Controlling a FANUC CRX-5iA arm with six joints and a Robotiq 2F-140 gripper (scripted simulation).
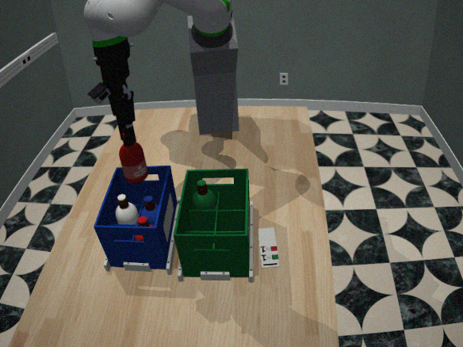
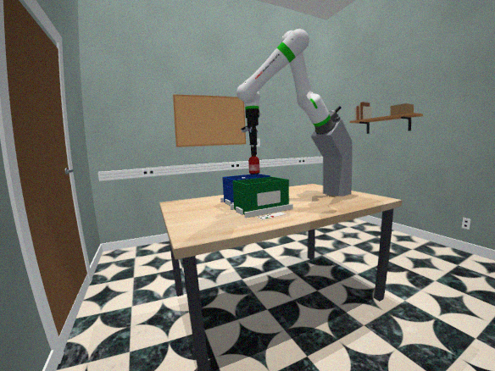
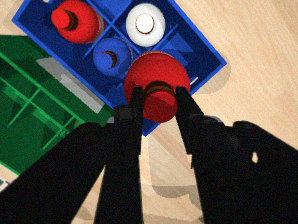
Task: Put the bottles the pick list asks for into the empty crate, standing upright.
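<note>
Now: the red-label bottle 80 mm below my hand. The rest, counted from my hand: blue bottle 260 mm below, 60 mm to the left, 60 mm ahead; white bottle 260 mm below, 70 mm ahead, 20 mm to the right; blue crate 270 mm below, 60 mm ahead, 20 mm to the left.
</note>
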